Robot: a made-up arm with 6 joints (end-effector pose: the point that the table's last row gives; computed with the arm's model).
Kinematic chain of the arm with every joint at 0, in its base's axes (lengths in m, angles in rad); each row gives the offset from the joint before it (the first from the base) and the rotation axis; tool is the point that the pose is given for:
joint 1: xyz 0 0 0.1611 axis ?
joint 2: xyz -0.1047 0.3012 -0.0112 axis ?
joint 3: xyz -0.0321 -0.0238 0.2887 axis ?
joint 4: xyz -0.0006 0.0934 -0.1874 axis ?
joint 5: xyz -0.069 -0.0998 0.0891 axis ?
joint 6: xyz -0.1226 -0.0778 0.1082 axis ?
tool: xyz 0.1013 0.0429 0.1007
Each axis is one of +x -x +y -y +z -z.
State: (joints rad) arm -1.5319 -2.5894 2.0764 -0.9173 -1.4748 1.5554
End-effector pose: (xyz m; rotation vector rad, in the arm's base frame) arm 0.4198 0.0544 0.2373 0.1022 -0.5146 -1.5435
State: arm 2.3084 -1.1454 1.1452 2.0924 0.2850 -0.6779
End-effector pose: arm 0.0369 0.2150 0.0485 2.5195 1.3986 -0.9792
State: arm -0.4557 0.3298 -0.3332 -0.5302 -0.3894 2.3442
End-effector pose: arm -0.5523 0.4069 0.1706 -1.0329 -0.0632 2.0240
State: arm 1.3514 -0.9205 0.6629 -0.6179 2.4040 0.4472
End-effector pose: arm 0.2316 -0.0118 0.3354 1.9048 -1.9143 1.5655
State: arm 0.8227 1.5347 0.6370 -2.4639 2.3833 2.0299
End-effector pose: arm -0.0526 0.6966 0.2433 -1.6811 -1.7372 -1.4909
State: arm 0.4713 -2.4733 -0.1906 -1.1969 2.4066 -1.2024
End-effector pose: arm -0.2322 -0.1146 0.0692 1.7122 -1.4055 -0.0206
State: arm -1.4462 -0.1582 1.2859 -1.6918 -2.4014 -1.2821
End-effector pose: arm -0.3295 0.2395 0.1643 0.0765 -0.1453 -0.4162
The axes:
joint 1: +y
joint 2: -x
joint 3: +y
joint 4: +z
joint 5: -z
joint 6: +z

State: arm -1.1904 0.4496 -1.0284 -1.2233 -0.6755 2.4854
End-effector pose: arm -0.1152 0.4846 -0.2309 -2.2888 -0.8427 0.9409
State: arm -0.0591 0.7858 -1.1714 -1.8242 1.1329 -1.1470
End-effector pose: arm -0.2615 0.7178 0.0997 -1.7705 0.1177 2.1658
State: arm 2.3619 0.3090 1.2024 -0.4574 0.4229 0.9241
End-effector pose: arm 0.3421 0.5403 -0.0627 0.2992 -2.6947 -0.2218
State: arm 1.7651 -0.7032 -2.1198 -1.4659 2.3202 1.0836
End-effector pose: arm 0.2019 0.1978 0.3379 -0.3946 0.4643 2.8529
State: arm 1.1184 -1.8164 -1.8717 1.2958 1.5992 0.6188
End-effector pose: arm -0.1693 0.0323 0.3548 0.0523 -0.5210 -1.5362
